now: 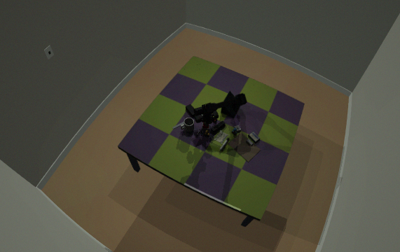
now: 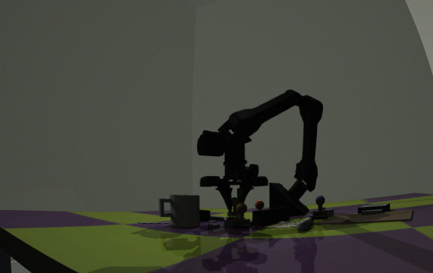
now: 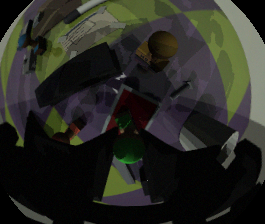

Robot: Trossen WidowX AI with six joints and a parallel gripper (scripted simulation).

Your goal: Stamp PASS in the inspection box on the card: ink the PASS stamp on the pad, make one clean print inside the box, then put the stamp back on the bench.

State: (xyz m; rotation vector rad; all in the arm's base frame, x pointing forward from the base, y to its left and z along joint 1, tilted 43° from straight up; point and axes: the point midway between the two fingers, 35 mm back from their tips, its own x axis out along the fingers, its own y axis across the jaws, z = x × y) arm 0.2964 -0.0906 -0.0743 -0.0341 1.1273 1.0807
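Now: gripper tip right at the green-knobbed stamp. Round my gripper tip: red ink pad 3 cm below; orange-knobbed stamp 8 cm ahead, 5 cm to the left, 2 cm below; red-knobbed stamp 8 cm behind, 5 cm to the left, 2 cm below.
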